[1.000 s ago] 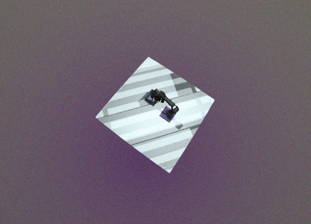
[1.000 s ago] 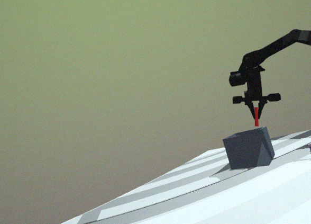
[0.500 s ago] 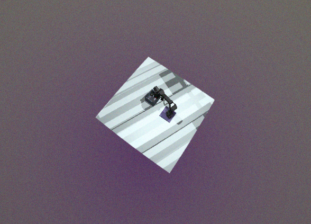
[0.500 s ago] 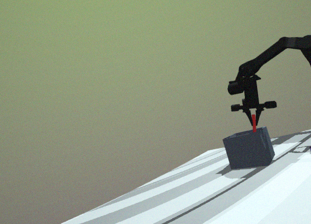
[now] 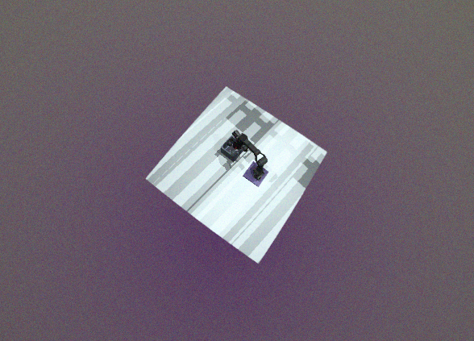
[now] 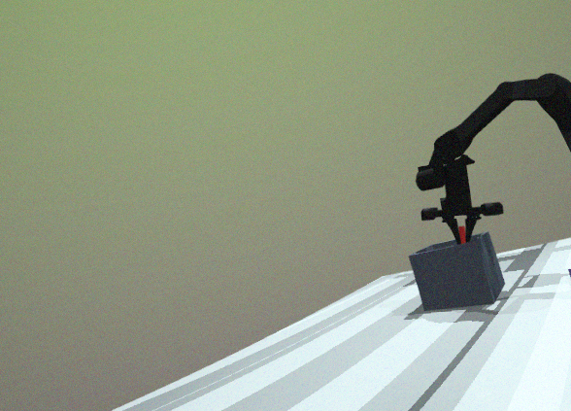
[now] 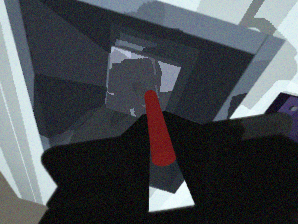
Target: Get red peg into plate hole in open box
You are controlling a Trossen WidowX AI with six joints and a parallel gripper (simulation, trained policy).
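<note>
Now: gripper tip 80 mm above the plate and 30 mm short of it. Round my gripper tip: red peg (10 mm to the right, 10 mm above).
</note>
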